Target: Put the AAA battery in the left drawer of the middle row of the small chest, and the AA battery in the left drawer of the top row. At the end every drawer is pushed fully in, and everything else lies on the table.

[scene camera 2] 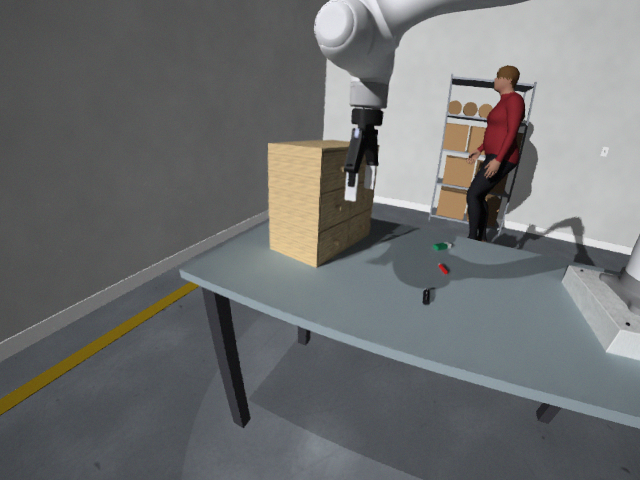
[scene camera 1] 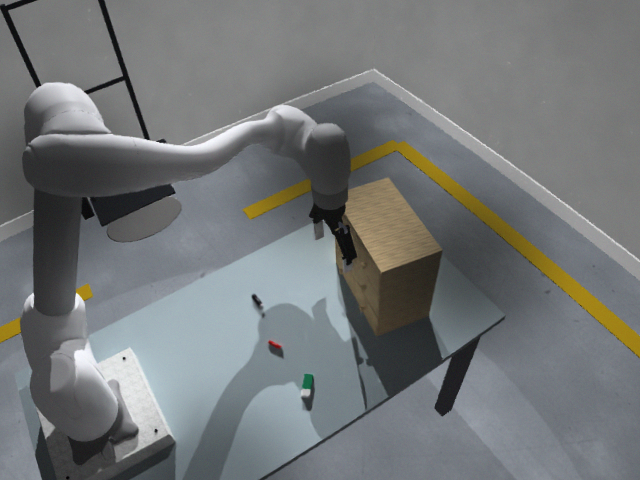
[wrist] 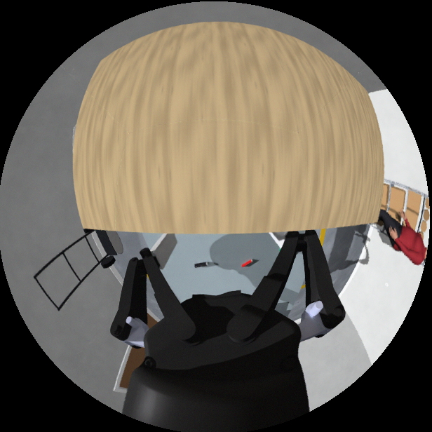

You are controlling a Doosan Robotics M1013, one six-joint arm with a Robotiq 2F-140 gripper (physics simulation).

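Seen in the pictures: gripper, fingertip midpoint: (scene camera 2: 360,193) (scene camera 1: 333,253); arm's base at its link origin: (scene camera 1: 97,421).
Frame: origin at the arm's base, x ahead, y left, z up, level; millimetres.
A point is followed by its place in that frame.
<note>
The small wooden chest (scene camera 1: 395,229) {x 903, y -87, z 243 mm} (scene camera 2: 294,201) {x 924, y 104, z 103 mm} (wrist: 225,125) stands at the table's far end; its visible drawer fronts look flush, partly hidden by my gripper. My gripper (scene camera 1: 332,249) {x 776, y 23, z 128 mm} (scene camera 2: 360,186) {x 776, y 23, z 128 mm} (wrist: 218,227) is open and empty, pointing down before the upper part of the drawer fronts. In the wrist view the chest top hides its fingertips. A black cylinder (scene camera 1: 257,301) {x 558, y 127, z -49 mm} (scene camera 2: 426,296) {x 561, y 142, z -49 mm} (wrist: 201,264) and a slimmer red one (scene camera 1: 275,344) {x 527, y -34, z -52 mm} (scene camera 2: 443,268) {x 526, y -27, z -53 mm} (wrist: 247,263) lie apart on the table; they look like batteries, but their sizes cannot be read.
A green and white block (scene camera 1: 307,382) {x 537, y -190, z -49 mm} (scene camera 2: 440,246) {x 540, y -174, z -50 mm} lies on the table (scene camera 1: 206,330) {x 379, y 132, z -62 mm} (scene camera 2: 491,335) {x 413, y 207, z -62 mm}, past the red cylinder. The robot's pale base plate (scene camera 1: 149,413) {x 132, y -54, z -3 mm} (scene camera 2: 589,304) {x 158, y 38, z -28 mm} is at the other end. A person (scene camera 2: 504,129) (wrist: 412,242) stands by a shelf rack (scene camera 2: 440,160) beyond the table.
</note>
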